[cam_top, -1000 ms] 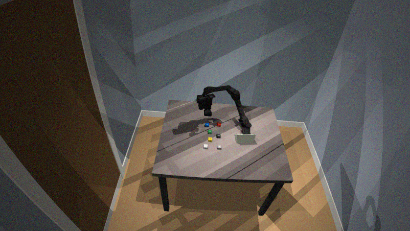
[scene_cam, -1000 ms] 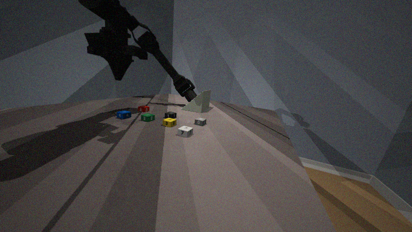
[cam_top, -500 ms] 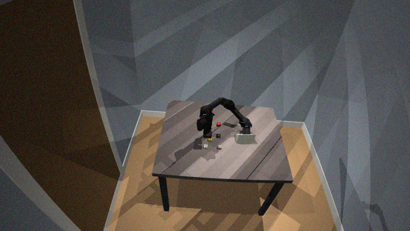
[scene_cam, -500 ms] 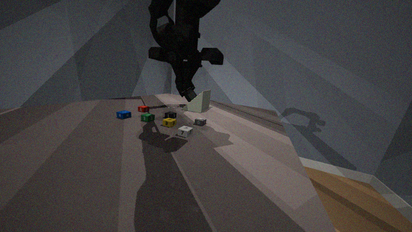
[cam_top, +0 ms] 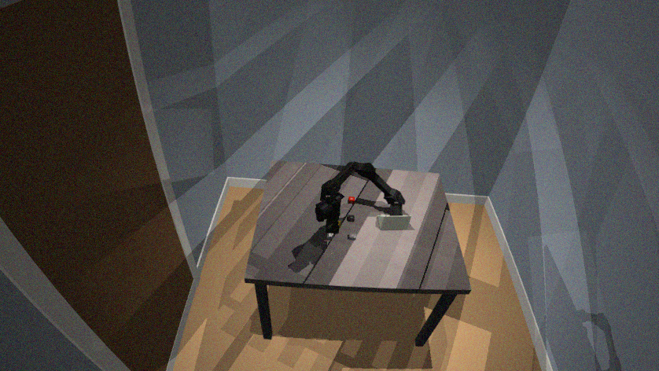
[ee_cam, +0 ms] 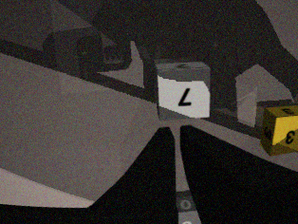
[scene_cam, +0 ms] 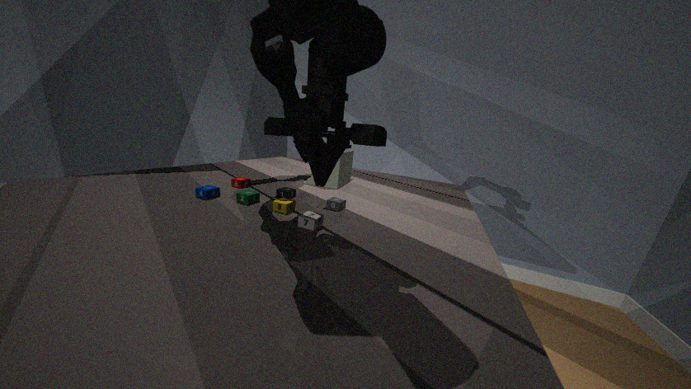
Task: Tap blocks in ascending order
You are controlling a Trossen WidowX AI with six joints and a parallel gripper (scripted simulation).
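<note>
Now: the white block 6 cm below my gripper tip and 1 cm to the right of it. Round my gripper tip: grey block: 11 cm behind, 6 cm below, 2 cm to the right; black block: 15 cm to the right, 10 cm behind, 6 cm below; yellow block: 10 cm to the right, 6 cm below, 3 cm behind.
</note>
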